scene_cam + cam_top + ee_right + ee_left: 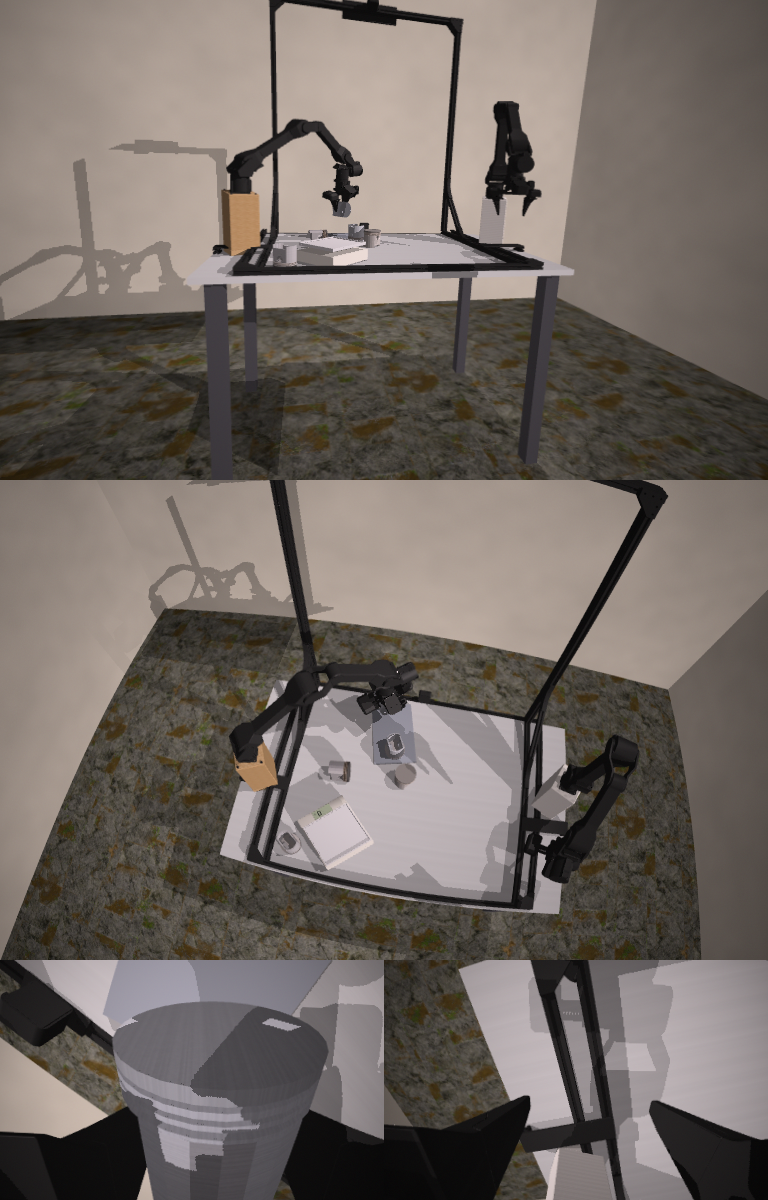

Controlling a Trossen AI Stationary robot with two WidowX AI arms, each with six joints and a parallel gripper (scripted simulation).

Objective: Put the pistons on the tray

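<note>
Now: the flat steel tray 160 mm below my right hand, 50 mm ahead of it and 40 mm to the left of it.
</note>
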